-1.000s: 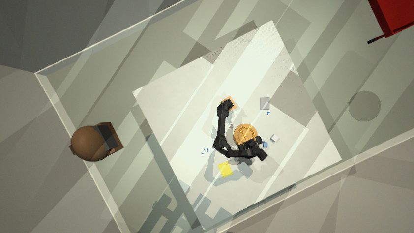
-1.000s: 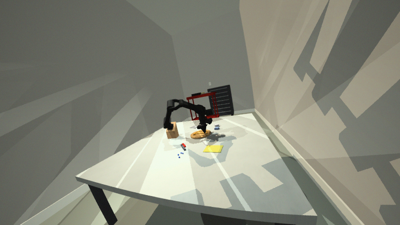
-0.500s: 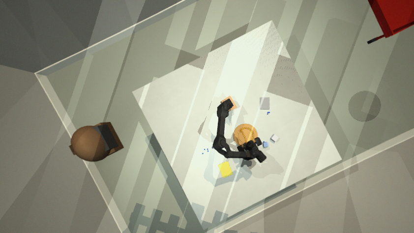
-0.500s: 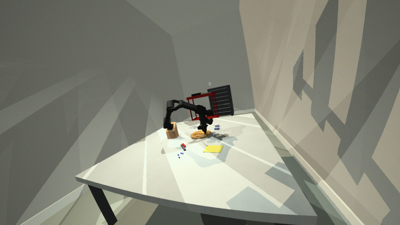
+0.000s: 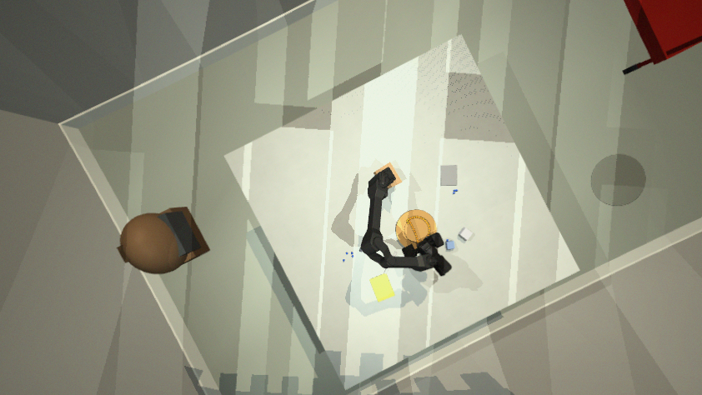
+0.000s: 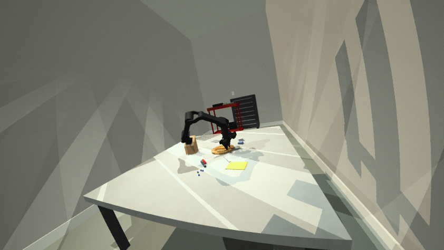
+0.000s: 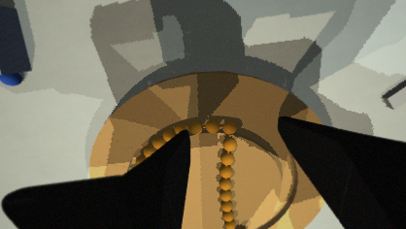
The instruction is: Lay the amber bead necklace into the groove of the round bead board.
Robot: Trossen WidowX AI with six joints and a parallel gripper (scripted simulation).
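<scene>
Now: the round bead board 6 cm behind my gripper tip, 3 cm to the left of it and 1 cm below it. From my gripper tip the other things lie so: light blue cube 13 cm to the left, 9 cm ahead, 1 cm below; then red-handled tool 20 cm to the right, 15 cm behind, 1 cm below; then white cube 22 cm to the left, 8 cm ahead.
</scene>
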